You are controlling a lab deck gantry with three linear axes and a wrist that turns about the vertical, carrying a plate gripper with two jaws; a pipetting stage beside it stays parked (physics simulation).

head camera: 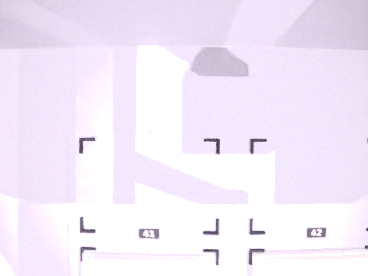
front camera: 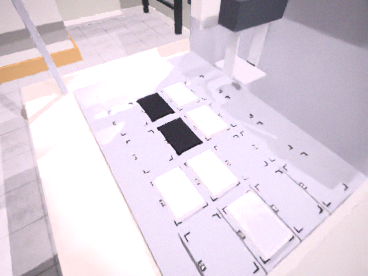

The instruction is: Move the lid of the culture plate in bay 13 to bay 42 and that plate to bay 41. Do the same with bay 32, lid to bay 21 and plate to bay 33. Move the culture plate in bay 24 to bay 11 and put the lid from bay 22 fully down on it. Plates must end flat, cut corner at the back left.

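Frame: origin at the robot's base, x right, y down, z ahead, level; metres.
Where they show: gripper, between the fingertips: [front camera: 239, 70]; robot's base, origin of its link: [front camera: 108, 112].
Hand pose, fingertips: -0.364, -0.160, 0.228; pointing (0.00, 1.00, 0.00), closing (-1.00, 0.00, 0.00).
Each offset is from my fingertips to the top centre of the thing, as dx, dy, dz. "*": to the spot under its first point.
My gripper [front camera: 243, 71] is raised behind the plates in the front view. Its jaws stand at either side of a flat white lid or plate @[+0.000, -0.005, +0.000] [front camera: 247, 74] and hold it; which of the two it is, I cannot tell. White plates sit in bay 13 @[* +0.319, +0.146, +0.171] [front camera: 180, 192] and bay 32 @[* +0.114, +0.146, +0.008] [front camera: 206, 121]; whether they are lidded is washed out. A pale plate @[+0.214, +0.132, +0.328] [front camera: 257, 222] sits in bay 24. Flat black pieces lie in bay 21 @[* +0.216, +0.152, -0.156] [front camera: 155, 106] and bay 22 @[* +0.217, +0.152, +0.011] [front camera: 180, 136]. The head view shows the labels of bay 41 @[* +0.046, +0.160, -0.164] [head camera: 149, 233] and bay 42 @[* +0.046, +0.160, +0.000] [head camera: 316, 232], with deck surface between their corner marks.
Other white plates sit in bay 23 @[* +0.218, +0.146, +0.172] [front camera: 212, 173] and bay 31 @[* +0.109, +0.146, -0.158] [front camera: 180, 94] [head camera: 142, 267]. Thin raised edges run along the front-right bays. A dark stand [front camera: 178, 17] is behind the deck. Strong light and shadow patches cross the deck in the head view.
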